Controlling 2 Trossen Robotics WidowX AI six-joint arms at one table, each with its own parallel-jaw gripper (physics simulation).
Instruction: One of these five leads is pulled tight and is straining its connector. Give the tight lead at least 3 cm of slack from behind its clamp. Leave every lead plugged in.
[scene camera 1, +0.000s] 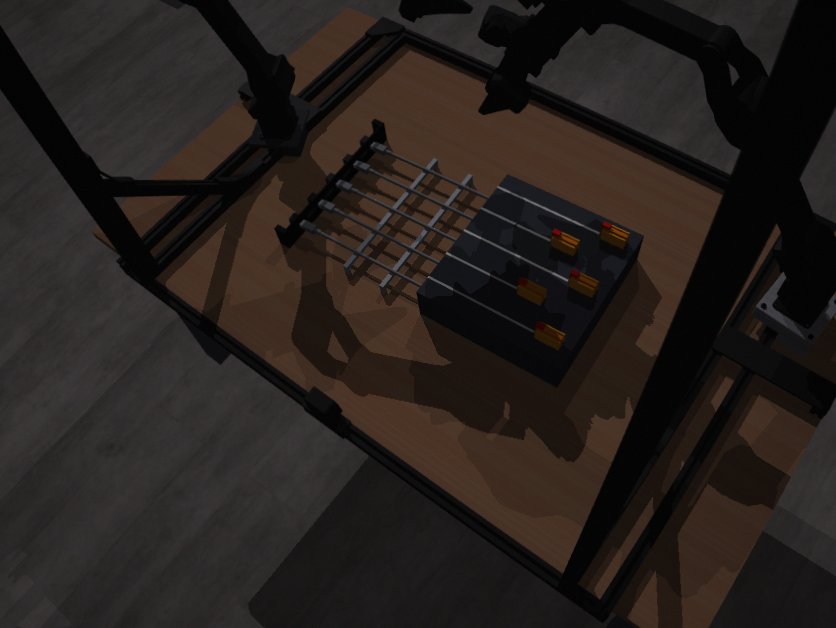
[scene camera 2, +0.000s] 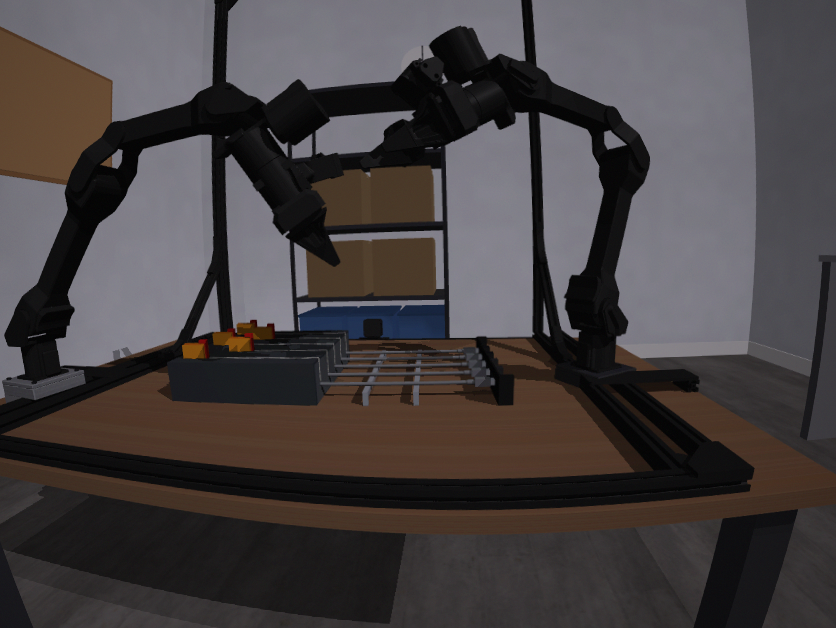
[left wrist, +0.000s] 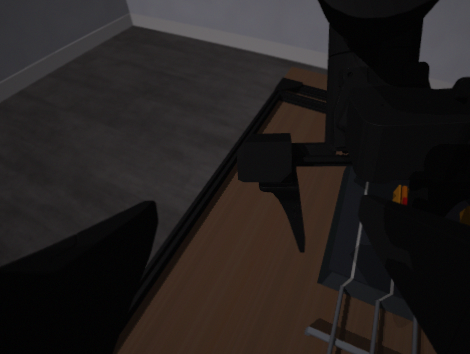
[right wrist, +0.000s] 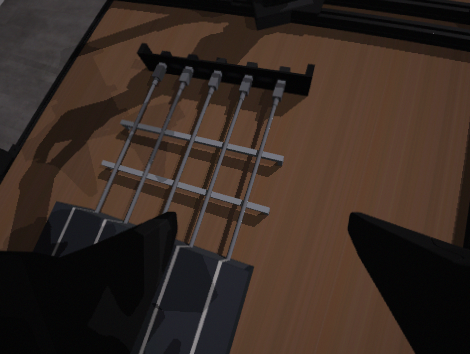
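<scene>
Through scene camera 2 I see my left gripper (scene camera 2: 370, 157), open and holding nothing, and my right gripper (scene camera 2: 334, 260), which is open too and holds nothing. Scene camera 1 gives me my right gripper (scene camera 1: 487, 96). In the left wrist view I find my left gripper (left wrist: 258, 208) together with my right gripper (left wrist: 353, 252), while the right wrist view shows my right gripper (right wrist: 262, 221).
</scene>
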